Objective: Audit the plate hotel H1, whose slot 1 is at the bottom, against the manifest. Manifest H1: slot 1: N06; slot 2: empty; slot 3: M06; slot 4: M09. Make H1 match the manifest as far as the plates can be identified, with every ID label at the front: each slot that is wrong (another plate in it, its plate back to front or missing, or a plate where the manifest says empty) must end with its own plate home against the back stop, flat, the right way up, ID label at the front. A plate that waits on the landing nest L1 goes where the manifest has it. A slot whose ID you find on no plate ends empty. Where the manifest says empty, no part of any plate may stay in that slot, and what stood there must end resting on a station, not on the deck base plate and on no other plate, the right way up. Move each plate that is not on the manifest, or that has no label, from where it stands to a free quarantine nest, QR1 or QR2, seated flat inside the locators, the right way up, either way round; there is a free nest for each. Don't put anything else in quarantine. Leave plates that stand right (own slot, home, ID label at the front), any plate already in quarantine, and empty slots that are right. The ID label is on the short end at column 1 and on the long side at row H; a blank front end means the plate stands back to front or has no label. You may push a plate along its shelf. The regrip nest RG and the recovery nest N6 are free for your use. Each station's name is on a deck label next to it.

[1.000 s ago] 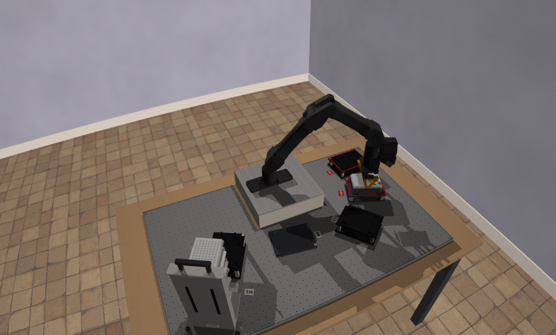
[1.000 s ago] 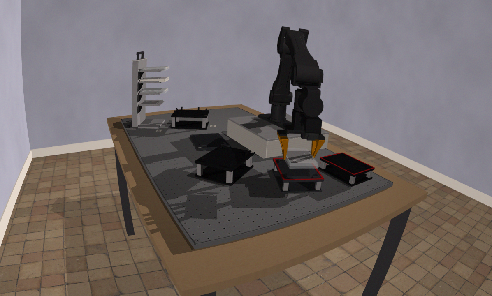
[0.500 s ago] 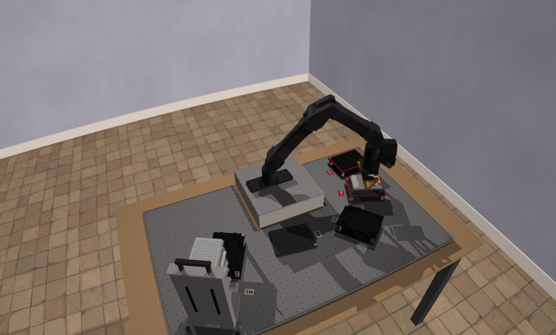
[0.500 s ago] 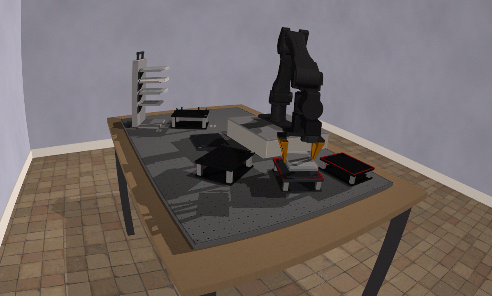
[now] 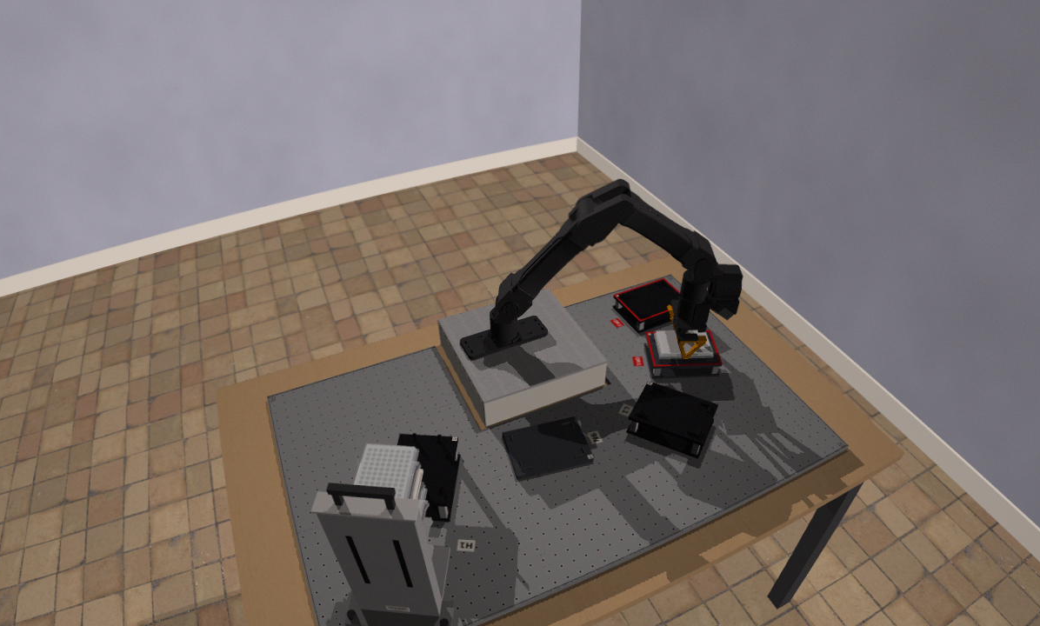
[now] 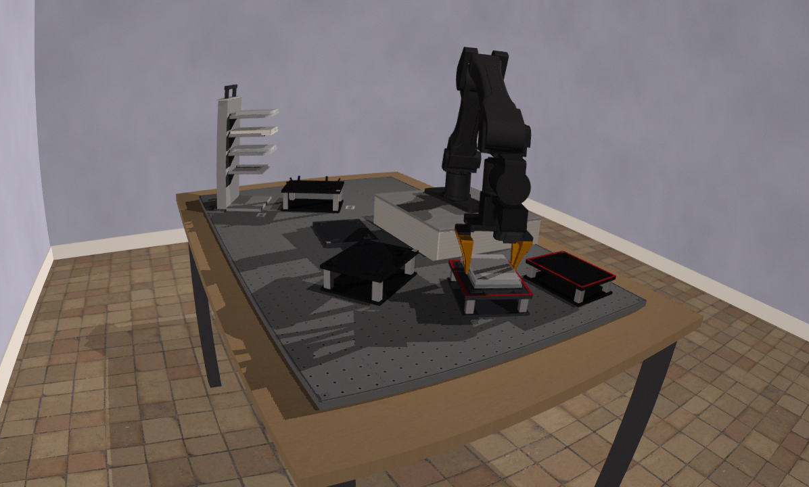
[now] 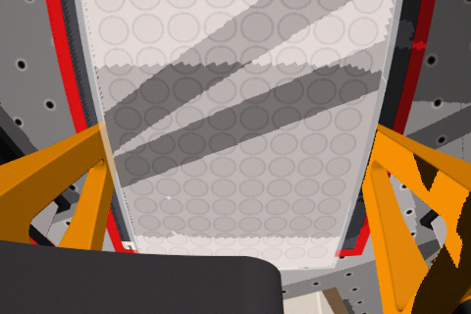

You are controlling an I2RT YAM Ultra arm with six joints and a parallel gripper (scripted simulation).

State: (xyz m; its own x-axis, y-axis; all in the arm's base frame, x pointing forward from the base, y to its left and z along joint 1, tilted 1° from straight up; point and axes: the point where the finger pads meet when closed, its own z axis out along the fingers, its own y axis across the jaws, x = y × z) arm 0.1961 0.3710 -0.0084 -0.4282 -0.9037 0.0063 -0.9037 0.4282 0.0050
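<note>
Right now my hand is 20 mm above the red-edged quarantine nest QR1. Also, from my hand: N6 label: 110 mm ahead, 300 mm to the right, 50 mm below; then black landing nest L1: 160 mm ahead, 140 mm to the right, 10 mm below; then red-edged quarantine nest QR2: 190 mm behind, 50 mm to the left, 20 mm below.
</note>
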